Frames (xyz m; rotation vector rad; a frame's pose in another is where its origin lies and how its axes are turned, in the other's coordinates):
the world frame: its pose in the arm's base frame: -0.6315 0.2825 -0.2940 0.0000 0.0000 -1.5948
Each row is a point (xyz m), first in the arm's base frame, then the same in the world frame.
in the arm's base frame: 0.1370 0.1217 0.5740
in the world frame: 0.1423 0.7721 0.8680
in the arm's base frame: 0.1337 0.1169 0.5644
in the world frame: 0.1472 0.7690 0.8584
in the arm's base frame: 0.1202 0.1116 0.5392
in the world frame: 0.1528 0.7556 0.8332
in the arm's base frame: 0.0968 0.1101 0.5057
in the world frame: 0.1549 0.7322 0.7997
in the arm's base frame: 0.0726 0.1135 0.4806
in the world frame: 0.1521 0.7080 0.7746
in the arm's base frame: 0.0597 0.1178 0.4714
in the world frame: 0.1481 0.6950 0.7654
